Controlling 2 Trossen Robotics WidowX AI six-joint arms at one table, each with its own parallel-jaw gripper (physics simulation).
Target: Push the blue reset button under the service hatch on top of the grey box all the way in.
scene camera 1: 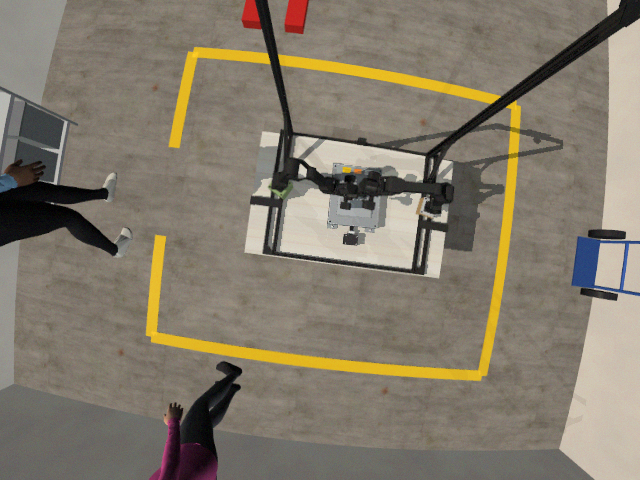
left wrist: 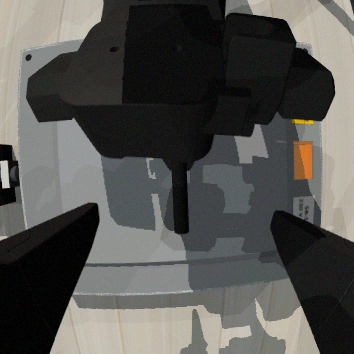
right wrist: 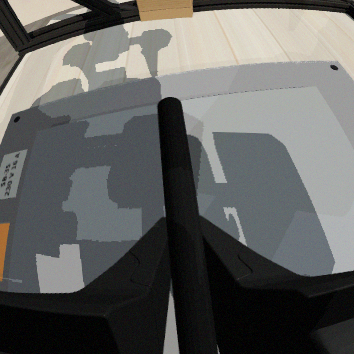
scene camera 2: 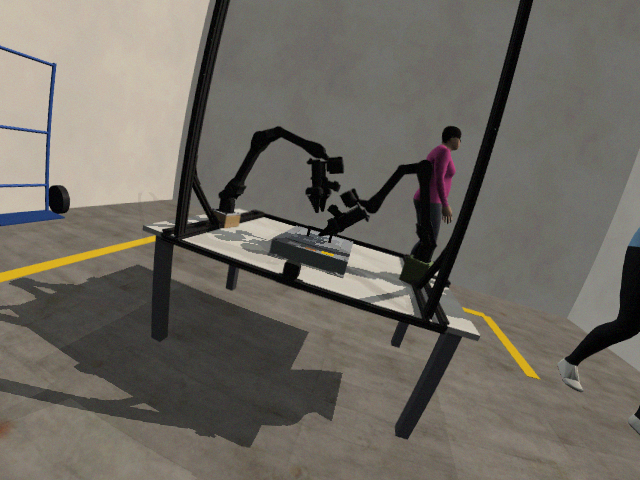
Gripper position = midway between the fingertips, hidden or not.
My left gripper (scene camera 2: 320, 212) is open, with nothing in its grasp. Also in view: my right gripper (left wrist: 179, 166) and a service hatch (scene camera 2: 329, 243).
My left gripper also shows in the left wrist view (left wrist: 187, 216). My right gripper shows as well in the right wrist view (right wrist: 180, 224). The service hatch is seen too in the left wrist view (left wrist: 222, 206) and in the right wrist view (right wrist: 263, 165).
